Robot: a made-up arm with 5 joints.
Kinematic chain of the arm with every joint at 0, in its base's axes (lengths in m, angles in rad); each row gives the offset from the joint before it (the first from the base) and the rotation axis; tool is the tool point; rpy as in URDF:
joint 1: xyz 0 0 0.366 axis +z
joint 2: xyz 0 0 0 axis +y
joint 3: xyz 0.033 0 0.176 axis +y
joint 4: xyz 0.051 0 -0.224 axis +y
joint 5: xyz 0.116 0 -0.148 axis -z
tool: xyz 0 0 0 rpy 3.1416 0 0
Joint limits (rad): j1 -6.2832..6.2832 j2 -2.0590..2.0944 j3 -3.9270..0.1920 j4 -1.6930..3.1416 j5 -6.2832..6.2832
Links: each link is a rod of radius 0.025 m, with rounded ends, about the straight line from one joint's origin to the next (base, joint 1, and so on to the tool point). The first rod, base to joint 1, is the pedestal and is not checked.
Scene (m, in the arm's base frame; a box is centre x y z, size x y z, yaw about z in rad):
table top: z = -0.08
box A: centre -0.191 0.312 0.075 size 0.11 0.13 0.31 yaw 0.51
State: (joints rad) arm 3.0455 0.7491 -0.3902 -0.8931 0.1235
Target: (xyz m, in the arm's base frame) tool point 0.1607 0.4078 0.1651
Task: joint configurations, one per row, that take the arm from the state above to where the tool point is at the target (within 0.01 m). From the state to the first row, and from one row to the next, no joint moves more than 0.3 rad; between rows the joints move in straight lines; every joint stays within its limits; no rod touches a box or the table.
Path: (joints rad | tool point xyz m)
1: 2.7733 0.6214 -0.4871 -0.8573 0.0808 | -0.3123 0.1205 0.2269
2: 2.5012 0.4938 -0.5841 -0.8215 0.0380 | -0.2979 0.2220 0.2879
3: 2.2290 0.3661 -0.6810 -0.7857 -0.0047 | -0.2423 0.3134 0.3577
4: 1.9568 0.2385 -0.7779 -0.7499 -0.0474 | -0.1532 0.3769 0.4335
5: 1.6847 0.1108 -0.8749 -0.7141 -0.0901 | -0.0457 0.3995 0.5126
6: 1.5624 0.3465 -0.9605 -0.6586 -0.0367 | 0.0037 0.4371 0.4340
7: 1.4400 0.5822 -1.0461 -0.6031 0.0167 | 0.0594 0.4519 0.3475
8: 1.3177 0.8179 -1.1317 -0.5476 0.0701 | 0.1143 0.4420 0.2566
9: 1.1954 1.0536 -1.2173 -0.4921 0.1235 | 0.1607 0.4078 0.1651

